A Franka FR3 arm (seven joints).
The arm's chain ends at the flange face. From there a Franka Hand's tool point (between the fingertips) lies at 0.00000 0.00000 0.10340 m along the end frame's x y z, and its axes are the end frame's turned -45 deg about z.
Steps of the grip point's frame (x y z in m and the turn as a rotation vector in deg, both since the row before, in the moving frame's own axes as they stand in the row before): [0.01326, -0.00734, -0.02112, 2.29, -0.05, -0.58]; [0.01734, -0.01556, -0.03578, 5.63, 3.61, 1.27]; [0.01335, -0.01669, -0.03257, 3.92, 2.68, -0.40]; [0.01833, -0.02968, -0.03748, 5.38, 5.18, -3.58]
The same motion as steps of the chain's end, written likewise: [0.00719, -0.01172, -0.02104, 1.58, -1.65, -0.58]; [0.00370, -0.01147, -0.03508, 6.53, -1.43, 1.27]; [-0.00075, -0.01283, -0.03222, 4.67, -0.88, -0.40]; [-0.00735, -0.02053, -0.03660, 7.47, -0.14, -3.58]
